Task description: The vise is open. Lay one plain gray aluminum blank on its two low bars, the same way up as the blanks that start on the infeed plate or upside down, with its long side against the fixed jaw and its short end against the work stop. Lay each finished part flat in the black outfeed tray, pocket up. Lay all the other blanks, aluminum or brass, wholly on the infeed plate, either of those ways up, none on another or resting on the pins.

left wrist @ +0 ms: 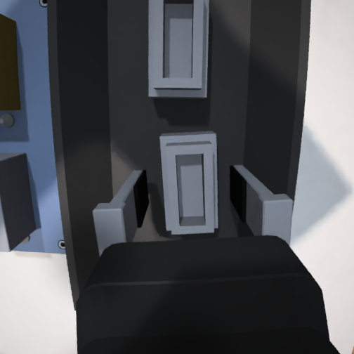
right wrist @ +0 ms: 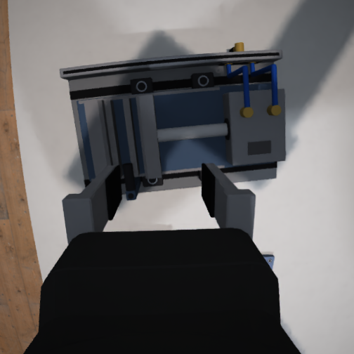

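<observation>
In the left wrist view, a gray finished part (left wrist: 171, 190) lies pocket up in the black outfeed tray (left wrist: 84, 100), slightly turned. My left gripper (left wrist: 188, 184) is open, with its fingers apart on either side of this part and a gap at each side. A second finished part (left wrist: 156, 45) lies pocket up farther up the tray. A brass blank (left wrist: 7, 65) and a gray blank (left wrist: 17, 200) show in part on the blue infeed plate (left wrist: 42, 200) at the left. In the right wrist view, my right gripper (right wrist: 161, 180) is open and empty, above the front side of the open vise (right wrist: 150, 135). No blank shows in the vise.
A pin (left wrist: 7, 120) stands on the infeed plate between the two blanks. The vise's actuator block (right wrist: 255, 132) with blue hoses (right wrist: 246, 90) is at the right in the right wrist view. A wooden floor (right wrist: 15, 225) shows along the left edge. A plate corner (right wrist: 269, 260) shows at the lower right.
</observation>
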